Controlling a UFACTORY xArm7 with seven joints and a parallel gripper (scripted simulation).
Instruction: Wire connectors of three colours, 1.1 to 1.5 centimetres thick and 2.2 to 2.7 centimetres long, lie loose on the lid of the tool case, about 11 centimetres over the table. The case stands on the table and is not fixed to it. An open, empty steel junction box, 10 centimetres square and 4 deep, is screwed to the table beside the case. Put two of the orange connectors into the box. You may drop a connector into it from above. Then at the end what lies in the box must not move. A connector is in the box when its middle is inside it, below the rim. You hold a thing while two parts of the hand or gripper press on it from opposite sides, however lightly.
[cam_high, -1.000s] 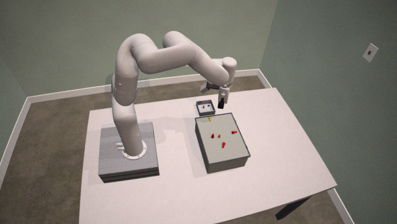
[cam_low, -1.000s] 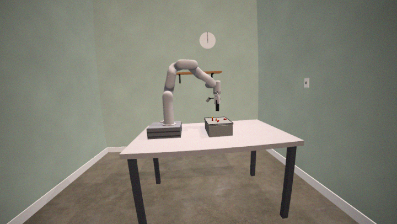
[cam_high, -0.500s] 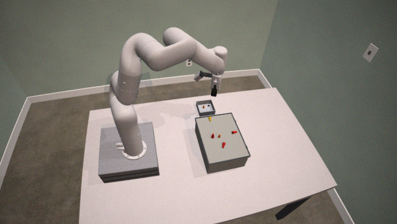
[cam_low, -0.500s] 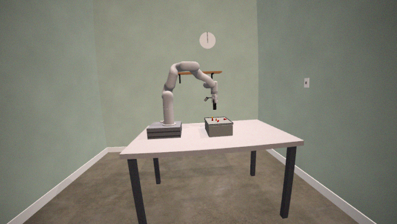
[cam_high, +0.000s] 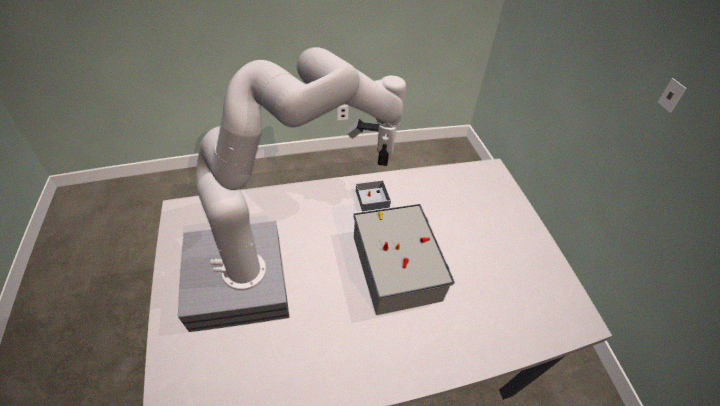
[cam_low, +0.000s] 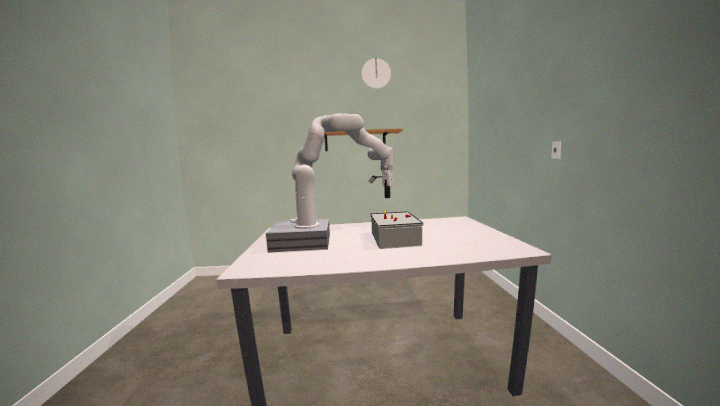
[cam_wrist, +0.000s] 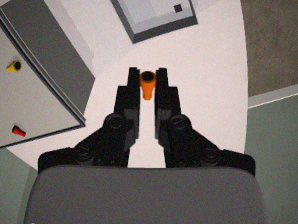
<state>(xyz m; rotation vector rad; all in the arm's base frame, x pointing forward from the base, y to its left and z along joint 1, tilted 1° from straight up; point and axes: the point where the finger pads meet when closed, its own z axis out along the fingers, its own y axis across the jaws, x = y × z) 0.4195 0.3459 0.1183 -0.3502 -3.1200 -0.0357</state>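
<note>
My hand is 20 cm above the junction box, 2 cm past it and 1 cm to the right of it. Round my hand: yellow connector 17 cm to the right, 8 cm below, 2 cm behind; grey tool case 29 cm to the right, 12 cm below, 3 cm ahead.
</note>
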